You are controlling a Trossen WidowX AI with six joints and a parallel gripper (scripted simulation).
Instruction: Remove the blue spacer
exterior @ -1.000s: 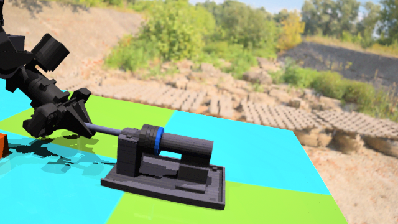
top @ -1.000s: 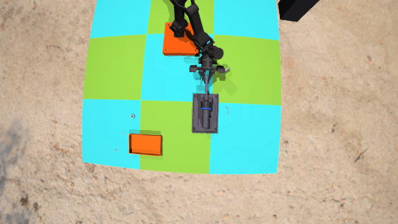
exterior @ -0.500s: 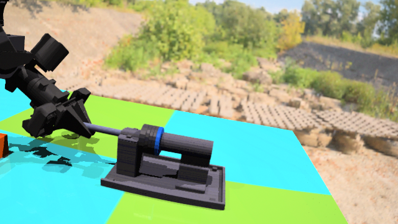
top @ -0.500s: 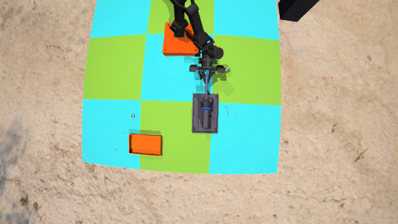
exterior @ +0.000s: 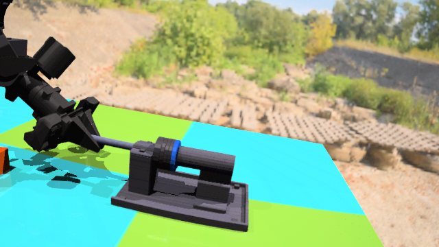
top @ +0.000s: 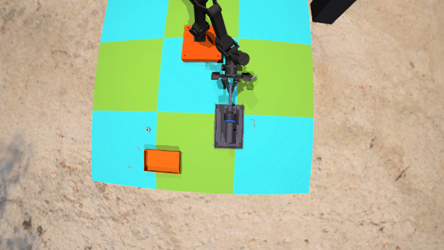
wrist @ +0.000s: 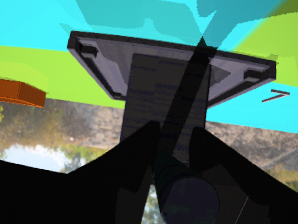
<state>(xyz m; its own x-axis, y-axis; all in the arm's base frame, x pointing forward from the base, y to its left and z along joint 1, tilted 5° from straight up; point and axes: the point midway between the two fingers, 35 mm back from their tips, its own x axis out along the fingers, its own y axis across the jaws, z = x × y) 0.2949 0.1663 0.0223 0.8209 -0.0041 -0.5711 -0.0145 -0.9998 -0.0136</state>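
Now: gripper tip 6 cm short of the shaft and 2 cm below it. From my gripper tip the other things lie so: blue spacer 14 cm ahead, 2 cm above; then black spacer 13 cm ahead, 2 cm above; then nut 19 cm ahead, 44 cm to the right, 6 cm below.
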